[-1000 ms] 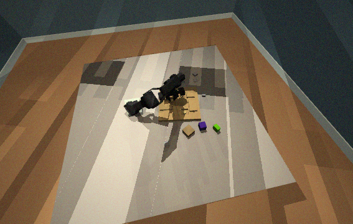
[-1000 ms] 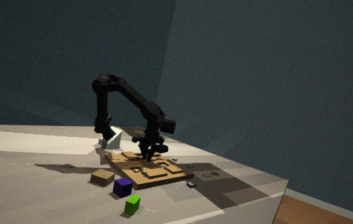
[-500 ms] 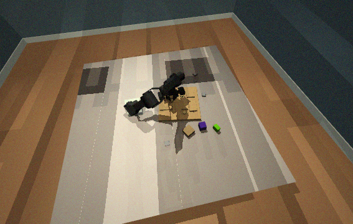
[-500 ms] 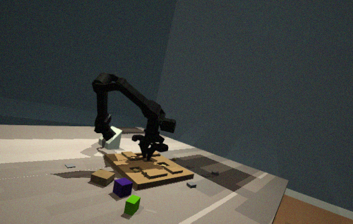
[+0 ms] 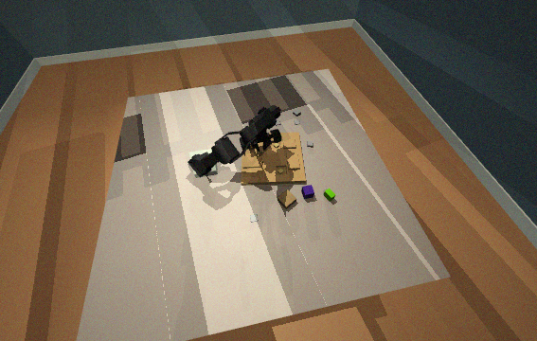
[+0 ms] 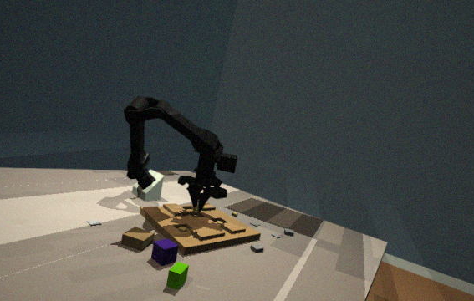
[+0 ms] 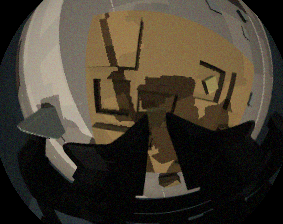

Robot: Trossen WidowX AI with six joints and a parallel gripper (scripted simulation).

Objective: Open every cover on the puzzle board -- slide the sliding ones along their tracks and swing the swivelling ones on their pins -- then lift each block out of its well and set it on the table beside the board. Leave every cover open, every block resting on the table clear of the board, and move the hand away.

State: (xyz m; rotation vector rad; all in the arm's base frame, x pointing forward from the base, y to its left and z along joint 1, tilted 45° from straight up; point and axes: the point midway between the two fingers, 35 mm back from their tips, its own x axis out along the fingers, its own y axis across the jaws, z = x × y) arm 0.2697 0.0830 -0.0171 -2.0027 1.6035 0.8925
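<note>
Now: gripper tip 50 mm short of the tan puzzle board and 20 mm above it. Also, from my gripper tip: purple block 190 mm ahead, 230 mm to the right, 20 mm below; brown block 100 mm ahead, 260 mm to the right, 30 mm below; green block 290 mm ahead, 250 mm to the right, 20 mm below.
</note>
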